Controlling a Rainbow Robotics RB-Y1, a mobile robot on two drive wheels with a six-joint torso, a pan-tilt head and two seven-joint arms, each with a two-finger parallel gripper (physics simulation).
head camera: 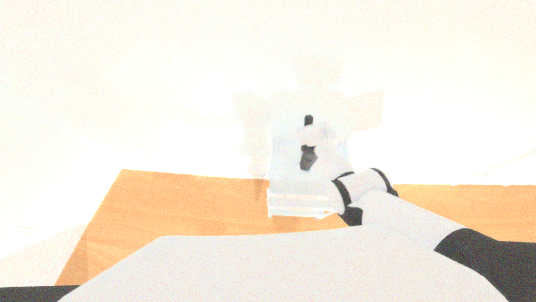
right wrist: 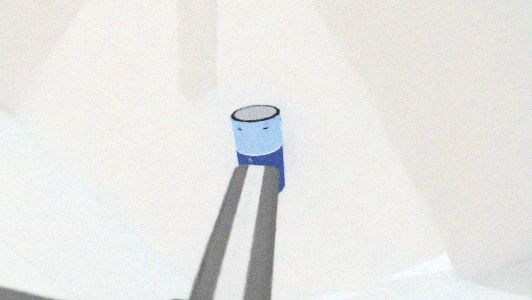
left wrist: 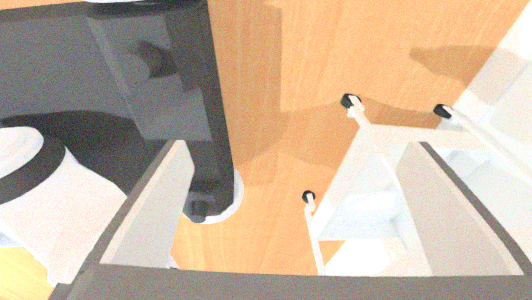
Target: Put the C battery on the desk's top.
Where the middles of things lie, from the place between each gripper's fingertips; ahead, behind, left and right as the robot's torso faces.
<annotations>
I see my left gripper 38 cm short of the C battery [right wrist: 257, 131], 43 cm to the left of it and 22 cm below it.
Right now the C battery is 10 mm ahead of my right hand and 40 mm below it.
</annotations>
